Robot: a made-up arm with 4 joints. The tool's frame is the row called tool. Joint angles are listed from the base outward.
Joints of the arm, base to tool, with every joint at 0 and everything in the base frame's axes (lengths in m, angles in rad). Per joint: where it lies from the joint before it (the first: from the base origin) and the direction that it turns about. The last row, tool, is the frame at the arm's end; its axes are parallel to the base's.
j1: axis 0 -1 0 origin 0.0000 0.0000 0.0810
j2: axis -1 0 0 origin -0.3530 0.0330 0.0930
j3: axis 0 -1 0 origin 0.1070 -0.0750 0.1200
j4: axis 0 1 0 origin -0.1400 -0.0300 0.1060
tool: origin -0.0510 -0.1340 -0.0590
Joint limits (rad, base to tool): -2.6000..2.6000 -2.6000..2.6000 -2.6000..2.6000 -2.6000..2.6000
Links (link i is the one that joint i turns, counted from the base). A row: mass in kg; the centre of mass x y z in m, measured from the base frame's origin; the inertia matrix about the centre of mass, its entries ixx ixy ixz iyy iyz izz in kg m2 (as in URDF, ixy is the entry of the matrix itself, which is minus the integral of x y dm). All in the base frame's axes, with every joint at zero. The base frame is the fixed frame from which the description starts. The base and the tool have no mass.
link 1: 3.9; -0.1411 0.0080 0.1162; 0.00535 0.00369 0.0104 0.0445 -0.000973 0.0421
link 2: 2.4; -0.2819 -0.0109 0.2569; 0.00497 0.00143 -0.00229 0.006 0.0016 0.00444
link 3: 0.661; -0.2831 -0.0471 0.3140; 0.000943 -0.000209 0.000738 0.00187 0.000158 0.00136
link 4: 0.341; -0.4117 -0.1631 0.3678; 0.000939 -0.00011 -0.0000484 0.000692 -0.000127 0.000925
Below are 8 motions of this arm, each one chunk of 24 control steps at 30 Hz.
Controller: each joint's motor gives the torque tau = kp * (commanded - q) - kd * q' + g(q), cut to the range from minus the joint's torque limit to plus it. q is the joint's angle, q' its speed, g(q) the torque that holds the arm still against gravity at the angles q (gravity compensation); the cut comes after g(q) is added. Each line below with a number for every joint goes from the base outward.
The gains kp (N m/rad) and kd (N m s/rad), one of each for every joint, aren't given. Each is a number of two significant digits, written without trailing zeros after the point. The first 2 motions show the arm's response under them.
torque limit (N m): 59 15 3.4 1.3
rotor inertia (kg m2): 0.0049 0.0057 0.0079 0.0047
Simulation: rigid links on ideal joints. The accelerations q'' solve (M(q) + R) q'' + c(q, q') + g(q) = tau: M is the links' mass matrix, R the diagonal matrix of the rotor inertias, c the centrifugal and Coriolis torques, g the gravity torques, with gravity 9.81 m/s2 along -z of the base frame. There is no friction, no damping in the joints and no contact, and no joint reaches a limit. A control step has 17 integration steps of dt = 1/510 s. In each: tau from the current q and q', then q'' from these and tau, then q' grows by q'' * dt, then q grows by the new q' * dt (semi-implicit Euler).
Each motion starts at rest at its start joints. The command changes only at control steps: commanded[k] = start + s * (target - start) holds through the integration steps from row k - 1 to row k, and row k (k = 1, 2, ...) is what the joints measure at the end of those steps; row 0 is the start. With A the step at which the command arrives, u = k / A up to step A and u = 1 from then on. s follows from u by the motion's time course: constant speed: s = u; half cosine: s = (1 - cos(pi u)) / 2; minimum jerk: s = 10 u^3 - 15 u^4 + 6 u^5; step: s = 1 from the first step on.
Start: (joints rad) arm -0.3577 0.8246 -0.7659 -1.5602
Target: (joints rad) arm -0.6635 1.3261 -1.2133 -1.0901
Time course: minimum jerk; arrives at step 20
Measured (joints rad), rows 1 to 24:
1: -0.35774 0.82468 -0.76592 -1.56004
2: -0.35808 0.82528 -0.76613 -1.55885
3: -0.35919 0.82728 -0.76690 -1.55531
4: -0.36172 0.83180 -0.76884 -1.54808
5: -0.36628 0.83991 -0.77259 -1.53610
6: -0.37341 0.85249 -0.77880 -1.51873
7: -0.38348 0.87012 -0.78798 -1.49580
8: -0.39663 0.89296 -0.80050 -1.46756
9: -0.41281 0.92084 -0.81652 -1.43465
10: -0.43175 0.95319 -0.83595 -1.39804
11: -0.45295 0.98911 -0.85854 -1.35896
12: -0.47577 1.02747 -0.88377 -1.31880
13: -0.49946 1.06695 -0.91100 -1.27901
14: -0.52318 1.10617 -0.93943 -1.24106
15: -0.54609 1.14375 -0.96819 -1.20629
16: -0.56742 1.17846 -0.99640 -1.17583
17: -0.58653 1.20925 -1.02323 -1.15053
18: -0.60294 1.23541 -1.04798 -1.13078
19: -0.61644 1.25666 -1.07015 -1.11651
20: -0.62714 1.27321 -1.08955 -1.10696
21: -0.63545 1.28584 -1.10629 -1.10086
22: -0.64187 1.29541 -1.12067 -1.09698
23: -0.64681 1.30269 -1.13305 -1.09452
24: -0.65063 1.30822 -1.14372 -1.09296
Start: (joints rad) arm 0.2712 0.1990 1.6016 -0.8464
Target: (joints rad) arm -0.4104 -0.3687 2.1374 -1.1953
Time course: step
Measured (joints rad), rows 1 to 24:
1: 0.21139 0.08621 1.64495 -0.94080
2: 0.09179 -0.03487 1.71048 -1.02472
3: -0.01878 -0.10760 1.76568 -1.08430
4: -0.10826 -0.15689 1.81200 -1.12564
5: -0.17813 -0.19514 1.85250 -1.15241
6: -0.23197 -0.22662 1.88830 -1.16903
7: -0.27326 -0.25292 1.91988 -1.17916
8: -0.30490 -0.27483 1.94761 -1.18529
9: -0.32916 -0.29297 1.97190 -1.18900
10: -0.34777 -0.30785 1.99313 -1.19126
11: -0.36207 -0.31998 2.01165 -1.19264
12: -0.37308 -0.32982 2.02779 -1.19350
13: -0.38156 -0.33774 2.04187 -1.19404
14: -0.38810 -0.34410 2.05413 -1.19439
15: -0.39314 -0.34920 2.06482 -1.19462
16: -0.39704 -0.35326 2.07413 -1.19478
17: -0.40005 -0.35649 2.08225 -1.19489
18: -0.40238 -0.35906 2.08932 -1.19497
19: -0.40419 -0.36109 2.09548 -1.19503
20: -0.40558 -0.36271 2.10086 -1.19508
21: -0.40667 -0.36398 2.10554 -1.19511
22: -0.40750 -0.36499 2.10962 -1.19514
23: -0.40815 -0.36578 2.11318 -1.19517
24: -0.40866 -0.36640 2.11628 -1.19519
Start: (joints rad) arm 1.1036 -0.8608 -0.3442 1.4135
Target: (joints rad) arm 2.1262 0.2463 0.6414 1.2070
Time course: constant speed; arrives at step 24
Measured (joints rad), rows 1 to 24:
1: 1.11035 -0.84993 -0.34224 1.41219
2: 1.12433 -0.82974 -0.33611 1.40884
3: 1.14431 -0.80328 -0.32570 1.40373
4: 1.16911 -0.77241 -0.31134 1.39733
5: 1.19777 -0.73828 -0.29343 1.39006
6: 1.22947 -0.70164 -0.27241 1.38221
7: 1.26356 -0.66302 -0.24868 1.37399
8: 1.29951 -0.62284 -0.22259 1.36554
9: 1.33692 -0.58141 -0.19447 1.35697
10: 1.37547 -0.53897 -0.16458 1.34831
11: 1.41491 -0.49575 -0.13318 1.33962
12: 1.45505 -0.45191 -0.10046 1.33091
13: 1.49574 -0.40759 -0.06660 1.32220
14: 1.53686 -0.36290 -0.03176 1.31349
15: 1.57832 -0.31793 0.00393 1.30479
16: 1.62005 -0.27275 0.04036 1.29610
17: 1.66200 -0.22742 0.07742 1.28741
18: 1.70411 -0.18197 0.11504 1.27873
19: 1.74636 -0.13644 0.15314 1.27005
20: 1.78872 -0.09086 0.19166 1.26139
21: 1.83117 -0.04523 0.23053 1.25272
22: 1.87368 0.00041 0.26972 1.24406
23: 1.91625 0.04608 0.30918 1.23541
24: 1.95886 0.09175 0.34887 1.22675

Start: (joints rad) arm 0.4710 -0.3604 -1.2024 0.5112
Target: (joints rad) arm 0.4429 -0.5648 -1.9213 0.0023
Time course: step
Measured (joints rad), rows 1 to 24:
1: 0.46635 -0.38192 -1.26072 0.38604
2: 0.46042 -0.41905 -1.34211 0.24955
3: 0.45629 -0.45441 -1.41656 0.16025
4: 0.45353 -0.48344 -1.48211 0.10302
5: 0.45154 -0.50583 -1.53935 0.06646
6: 0.44999 -0.52249 -1.58921 0.04319
7: 0.44872 -0.53465 -1.63258 0.02843
8: 0.44764 -0.54340 -1.67028 0.01910
9: 0.44674 -0.54965 -1.70304 0.01319
10: 0.44598 -0.55411 -1.73151 0.00944
11: 0.44536 -0.55728 -1.75624 0.00706
12: 0.44485 -0.55953 -1.77772 0.00553
13: 0.44443 -0.56114 -1.79640 0.00454
14: 0.44410 -0.56228 -1.81264 0.00390
15: 0.44383 -0.56310 -1.82675 0.00347
16: 0.44362 -0.56368 -1.83902 0.00318
17: 0.44346 -0.56409 -1.84970 0.00297
18: 0.44333 -0.56438 -1.85899 0.00283
19: 0.44323 -0.56458 -1.86707 0.00273
20: 0.44315 -0.56471 -1.87410 0.00265
21: 0.44309 -0.56481 -1.88021 0.00259
22: 0.44304 -0.56487 -1.88553 0.00254
23: 0.44300 -0.56491 -1.89017 0.00250
24: 0.44298 -0.56493 -1.89420 0.00247

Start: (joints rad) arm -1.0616 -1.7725 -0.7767 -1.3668
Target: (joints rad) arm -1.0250 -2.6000 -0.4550 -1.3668
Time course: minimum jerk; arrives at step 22
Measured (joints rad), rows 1 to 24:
1: -1.06160 -1.77258 -0.77668 -1.36680
2: -1.06163 -1.77326 -0.77650 -1.36680
3: -1.06167 -1.77556 -0.77592 -1.36680
4: -1.06168 -1.78088 -0.77457 -1.36680
5: -1.06158 -1.79069 -0.77208 -1.36679
6: -1.06127 -1.80629 -0.76813 -1.36678
7: -1.06066 -1.82868 -0.76241 -1.36676
8: -1.05966 -1.85843 -0.75474 -1.36675
9: -1.05822 -1.89566 -0.74501 -1.36673
10: -1.05632 -1.94002 -0.73324 -1.36673
11: -1.05399 -1.99071 -0.71953 -1.36673
12: -1.05127 -2.04658 -0.70409 -1.36674
13: -1.04826 -2.10615 -0.68721 -1.36676
14: -1.04507 -2.16771 -0.66927 -1.36678
15: -1.04184 -2.22944 -0.65066 -1.36681
16: -1.03872 -2.28949 -0.63183 -1.36682
17: -1.03583 -2.34608 -0.61322 -1.36682
18: -1.03328 -2.39763 -0.59525 -1.36679
19: -1.03114 -2.44290 -0.57832 -1.36673
20: -1.02944 -2.48105 -0.56273 -1.36664
21: -1.02816 -2.51180 -0.54872 -1.36655
22: -1.02726 -2.53549 -0.53637 -1.36646
23: -1.02664 -2.55316 -0.52560 -1.36641
24: -1.02622 -2.56610 -0.51626 -1.36639

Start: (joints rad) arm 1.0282 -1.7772 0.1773 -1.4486
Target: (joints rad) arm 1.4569 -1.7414 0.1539 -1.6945
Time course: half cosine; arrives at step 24
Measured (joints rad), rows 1 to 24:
1: 1.02845 -1.77702 0.17736 -1.44884
2: 1.02952 -1.77645 0.17750 -1.44984
3: 1.03200 -1.77547 0.17765 -1.45211
4: 1.03633 -1.77419 0.17774 -1.45593
5: 1.04284 -1.77269 0.17774 -1.46141
6: 1.05173 -1.77105 0.17763 -1.46860
7: 1.06310 -1.76934 0.17740 -1.47743
8: 1.07692 -1.76759 0.17703 -1.48780
9: 1.09311 -1.76583 0.17652 -1.49957
10: 1.11149 -1.76409 0.17588 -1.51254
11: 1.13184 -1.76238 0.17510 -1.52650
12: 1.15386 -1.76073 0.17419 -1.54123
13: 1.17724 -1.75914 0.17317 -1.55647
14: 1.20161 -1.75763 0.17204 -1.57197
15: 1.22659 -1.75621 0.17083 -1.58746
16: 1.25176 -1.75490 0.16953 -1.60268
17: 1.27671 -1.75371 0.16819 -1.61737
18: 1.30103 -1.75266 0.16680 -1.63127
19: 1.32432 -1.75175 0.16540 -1.64415
20: 1.34618 -1.75099 0.16400 -1.65580
21: 1.36624 -1.75040 0.16263 -1.66600
22: 1.38418 -1.74998 0.16131 -1.67458
23: 1.39967 -1.74973 0.16007 -1.68140
24: 1.41247 -1.74966 0.15892 -1.68634

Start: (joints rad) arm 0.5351 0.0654 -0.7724 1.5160
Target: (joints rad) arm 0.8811 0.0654 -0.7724 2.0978
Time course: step
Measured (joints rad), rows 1 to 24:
1: 0.57596 0.07838 -0.79687 1.65058
2: 0.63608 0.08608 -0.80491 1.81578
3: 0.69026 0.08439 -0.79950 1.91874
4: 0.73463 0.07861 -0.79013 1.98172
5: 0.76960 0.07232 -0.78130 2.02133
6: 0.79662 0.06713 -0.77436 2.04685
7: 0.81726 0.06346 -0.76938 2.06355
8: 0.83293 0.06123 -0.76607 2.07461
9: 0.84478 0.06011 -0.76404 2.08199
10: 0.85372 0.05979 -0.76296 2.08695
11: 0.86045 0.05997 -0.76255 2.09030
12: 0.86552 0.06044 -0.76260 2.09259
13: 0.86934 0.06104 -0.76294 2.09415
14: 0.87221 0.06167 -0.76348 2.09523
15: 0.87438 0.06228 -0.76411 2.09599
16: 0.87602 0.06284 -0.76480 2.09651
17: 0.87725 0.06332 -0.76549 2.09688
18: 0.87818 0.06373 -0.76617 2.09715
19: 0.87888 0.06407 -0.76682 2.09733
20: 0.87942 0.06435 -0.76742 2.09747
21: 0.87982 0.06457 -0.76797 2.09756
22: 0.88012 0.06475 -0.76848 2.09763
23: 0.88036 0.06490 -0.76894 2.09768
24: 0.88053 0.06501 -0.76935 2.09772

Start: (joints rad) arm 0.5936 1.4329 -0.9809 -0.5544
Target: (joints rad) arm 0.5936 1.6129 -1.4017 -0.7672
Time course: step
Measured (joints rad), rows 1 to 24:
1: 0.59234 1.45399 -1.01806 -0.61402
2: 0.59162 1.48703 -1.06681 -0.66999
3: 0.59195 1.51750 -1.11028 -0.70520
4: 0.59268 1.54238 -1.14789 -0.72720
5: 0.59337 1.56162 -1.18045 -0.74112
6: 0.59388 1.57601 -1.20875 -0.75004
7: 0.59419 1.58654 -1.23338 -0.75583
8: 0.59434 1.59415 -1.25487 -0.75963
9: 0.59438 1.59957 -1.27362 -0.76214
10: 0.59434 1.60343 -1.28998 -0.76381
11: 0.59426 1.60615 -1.30427 -0.76492
12: 0.59417 1.60807 -1.31673 -0.76567
13: 0.59407 1.60943 -1.32761 -0.76618
14: 0.59398 1.61039 -1.33710 -0.76652
15: 0.59390 1.61107 -1.34538 -0.76675
16: 0.59383 1.61155 -1.35260 -0.76691
17: 0.59377 1.61190 -1.35889 -0.76701
18: 0.59373 1.61215 -1.36438 -0.76708
19: 0.59369 1.61234 -1.36917 -0.76713
20: 0.59366 1.61247 -1.37334 -0.76716
21: 0.59364 1.61257 -1.37698 -0.76718
22: 0.59362 1.61264 -1.38015 -0.76719
23: 0.59361 1.61270 -1.38292 -0.76720
24: 0.59360 1.61274 -1.38533 -0.76721

